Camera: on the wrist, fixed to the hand. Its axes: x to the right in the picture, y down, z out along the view.
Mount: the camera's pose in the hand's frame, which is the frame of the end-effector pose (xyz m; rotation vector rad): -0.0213 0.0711 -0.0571 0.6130 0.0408 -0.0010
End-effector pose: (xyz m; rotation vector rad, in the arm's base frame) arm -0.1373 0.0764 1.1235 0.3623 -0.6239 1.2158
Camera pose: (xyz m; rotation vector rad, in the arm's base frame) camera -0.1947 0.1159 1.0609 0.8461 -0.2005 1.3957
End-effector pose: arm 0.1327 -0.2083 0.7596 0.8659 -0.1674 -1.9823
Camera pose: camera 0.2258 -0.2181 0.7593 1.2848 -0.7789 -1.9332
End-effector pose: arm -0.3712 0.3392 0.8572 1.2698 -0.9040 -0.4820
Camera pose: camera -0.3496 0.4085 0.9164 1.8253 -1.0577 -0.1756
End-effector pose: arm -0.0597 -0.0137 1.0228 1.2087 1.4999 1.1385
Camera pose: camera -0.0988 -0.0342 1.1054 1.5876 1.9575 0.7156
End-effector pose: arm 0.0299 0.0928 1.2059 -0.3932 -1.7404 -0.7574
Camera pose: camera 0.1216 0.1096 1.2149 0.0421 -1.8314 -0.2022
